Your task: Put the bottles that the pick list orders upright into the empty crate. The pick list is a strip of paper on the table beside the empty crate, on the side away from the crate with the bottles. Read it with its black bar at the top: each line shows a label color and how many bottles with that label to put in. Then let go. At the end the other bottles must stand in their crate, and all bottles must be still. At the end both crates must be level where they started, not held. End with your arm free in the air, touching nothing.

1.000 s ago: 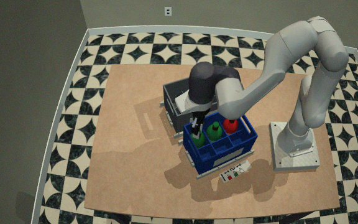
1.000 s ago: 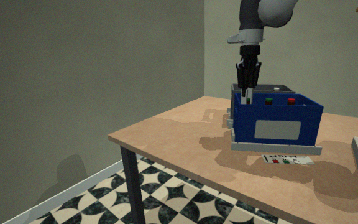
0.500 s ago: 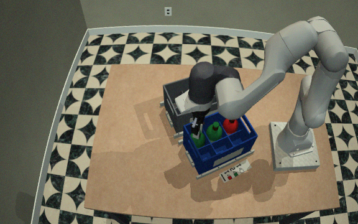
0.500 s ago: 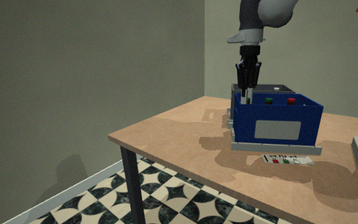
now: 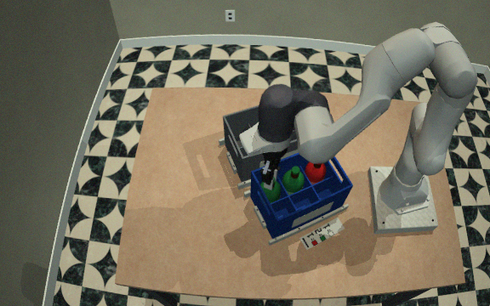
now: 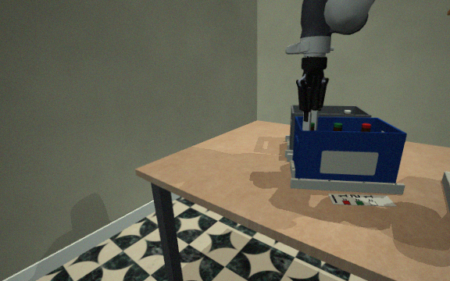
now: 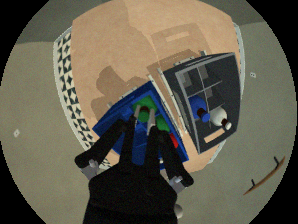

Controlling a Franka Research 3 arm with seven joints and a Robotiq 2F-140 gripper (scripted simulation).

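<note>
Now: hand 7 cm past the white bottle, 28 cm to the left of it and 8 cm above it. Also, from my hand: blue crate 10 cm behind, 9 cm below; then red bottle 16 cm behind, 8 cm to the right, 8 cm below; then blue bottle 2 cm behind, 16 cm to the right, 8 cm below.
</note>
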